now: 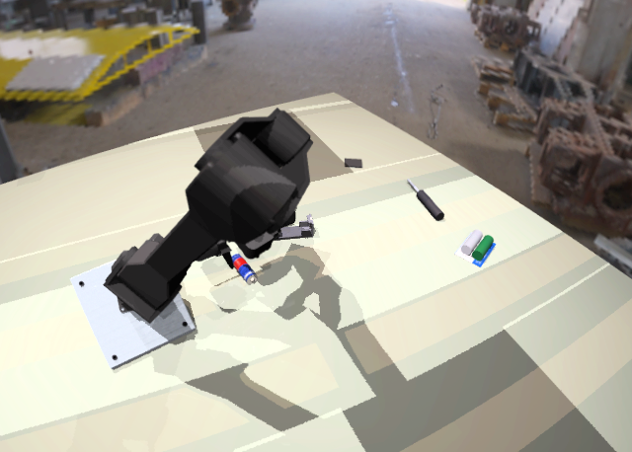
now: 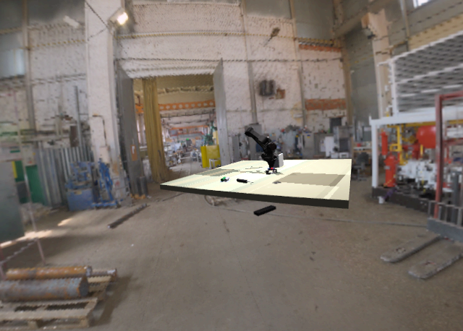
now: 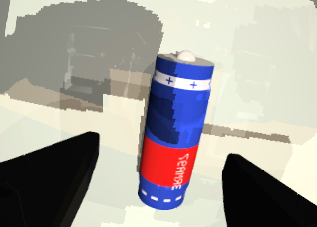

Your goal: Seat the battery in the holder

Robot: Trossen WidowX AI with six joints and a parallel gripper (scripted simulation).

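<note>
My gripper tip is 1 cm above the battery. Also, from my gripper tip: black remote: 41 cm ahead, 21 cm below, 16 cm to the left; dark square: 38 cm ahead, 24 cm to the left, 2 cm below; black screwdriver: 44 cm ahead, 4 cm to the left, 1 cm below.
</note>
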